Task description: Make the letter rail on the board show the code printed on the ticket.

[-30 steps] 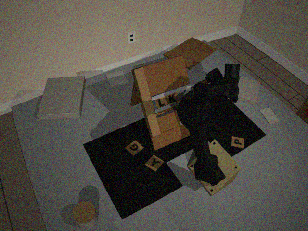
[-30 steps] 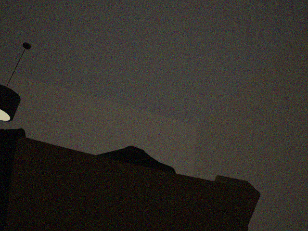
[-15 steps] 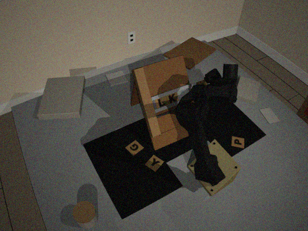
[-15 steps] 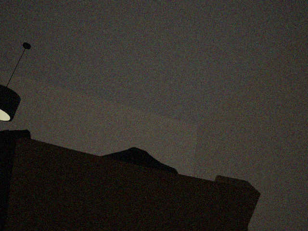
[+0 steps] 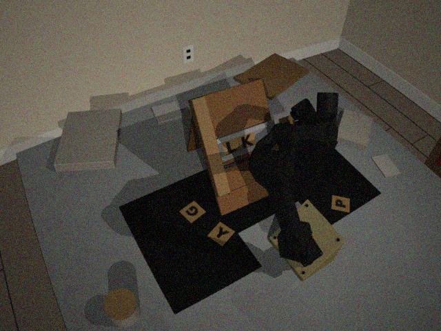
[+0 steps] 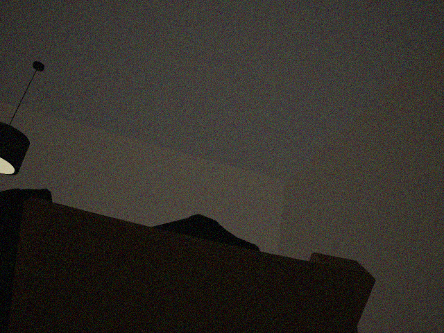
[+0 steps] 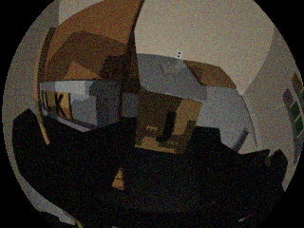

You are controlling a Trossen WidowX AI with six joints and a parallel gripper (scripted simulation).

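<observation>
The white ticket lies 50 mm behind my gripper tip, 100 mm to the left of it and 80 mm below it. Round my gripper tip: j tile: right at my gripper tip; p tile: 250 mm behind, 80 mm to the right, 160 mm below; black mat: 150 mm behind, 160 mm to the left, 160 mm below.
</observation>
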